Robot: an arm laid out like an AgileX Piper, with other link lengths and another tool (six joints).
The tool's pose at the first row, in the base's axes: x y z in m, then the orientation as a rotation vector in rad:
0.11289, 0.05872, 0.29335, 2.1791, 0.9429, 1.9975
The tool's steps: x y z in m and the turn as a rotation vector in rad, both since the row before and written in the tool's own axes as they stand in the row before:
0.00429, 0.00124, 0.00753, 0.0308, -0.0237, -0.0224
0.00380, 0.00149, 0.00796, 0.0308, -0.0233, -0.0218
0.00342, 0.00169, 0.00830, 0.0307, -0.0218, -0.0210
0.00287, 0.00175, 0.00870, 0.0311, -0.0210, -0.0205
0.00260, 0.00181, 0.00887, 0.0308, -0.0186, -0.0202
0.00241, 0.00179, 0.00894, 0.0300, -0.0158, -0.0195
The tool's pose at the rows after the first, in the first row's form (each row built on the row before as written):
0.12023, 0.06239, 0.29641, 2.1926, 0.9971, 1.9560
0.12805, 0.06603, 0.29876, 2.2053, 1.0504, 1.9143
0.13624, 0.06969, 0.30048, 2.2166, 1.1026, 1.8739
0.14475, 0.07340, 0.30135, 2.2270, 1.1545, 1.8338
0.15336, 0.07720, 0.30167, 2.2350, 1.2057, 1.7962
0.16193, 0.08114, 0.30151, 2.2407, 1.2555, 1.7620

